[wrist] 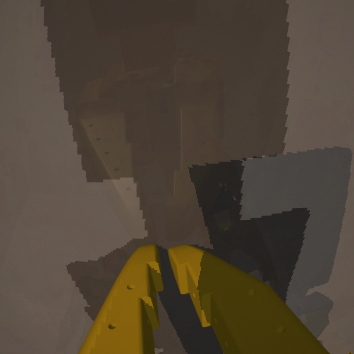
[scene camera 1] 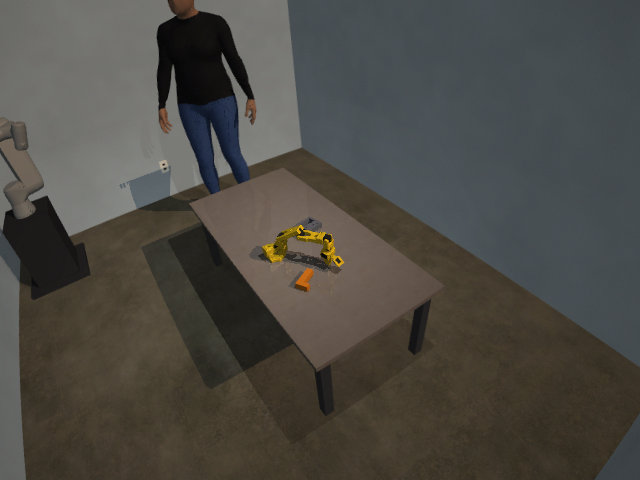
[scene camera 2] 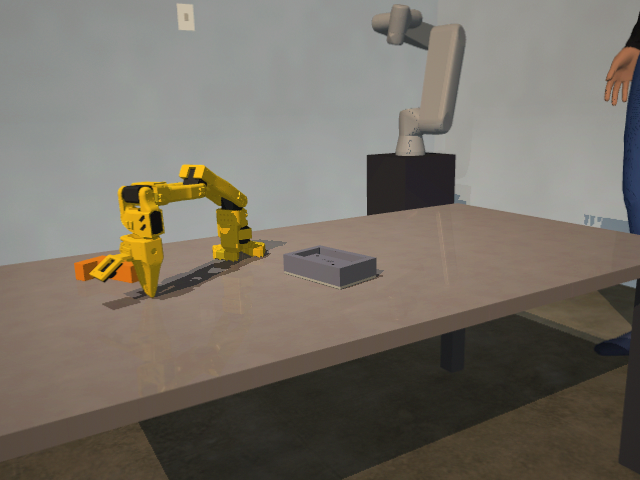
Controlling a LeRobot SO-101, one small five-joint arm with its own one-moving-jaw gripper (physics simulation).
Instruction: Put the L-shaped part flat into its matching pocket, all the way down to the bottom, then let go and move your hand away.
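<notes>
The orange L-shaped part (scene camera 1: 305, 280) (scene camera 2: 125, 272) lies flat on the table. It is partly hidden behind the gripper in the second scene view and does not show in the wrist view. The grey block with the pocket (scene camera 1: 316, 225) (scene camera 2: 310, 270) stands on the table, on the other side of the arm from the part. Its recess is open at the top, with small dark spots on its floor. My gripper (scene camera 1: 328, 264) (scene camera 2: 151, 295) (wrist: 163, 247) is shut and empty, pointing down, with its tips close above or at the table top, beside the orange part and apart from it.
The yellow arm's base (scene camera 1: 273, 253) (scene camera 2: 238, 250) stands on the brown table (scene camera 1: 361, 304) (scene camera 2: 289, 330). Dark arm shadows and reflections cross the table top in the wrist view. A grey robot arm on a black pedestal (scene camera 1: 41, 248) (scene camera 2: 410, 183) and a person (scene camera 1: 199, 62) are beyond the table.
</notes>
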